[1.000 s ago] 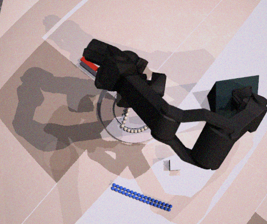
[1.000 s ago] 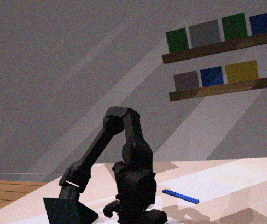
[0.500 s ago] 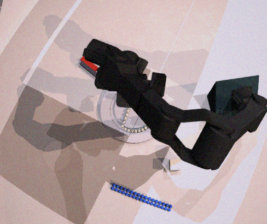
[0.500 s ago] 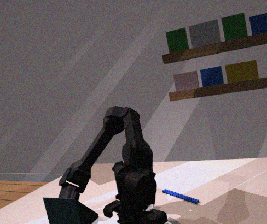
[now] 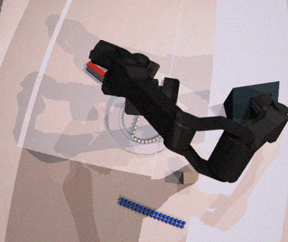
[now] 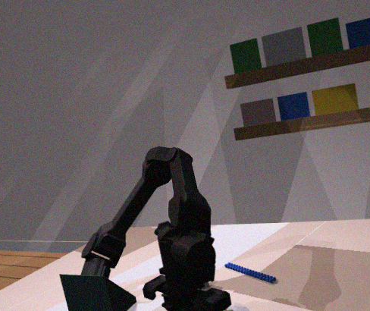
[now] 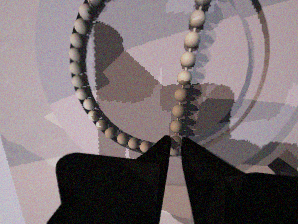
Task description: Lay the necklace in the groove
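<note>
My gripper tip is now 10 mm short of the round bead board, 50 mm to the right of it and 10 mm above it. The rest, counted from my gripper tip: small beige cube: 70 mm behind, 240 mm to the left; grey block: 110 mm ahead, 110 mm to the right, 10 mm below.
</note>
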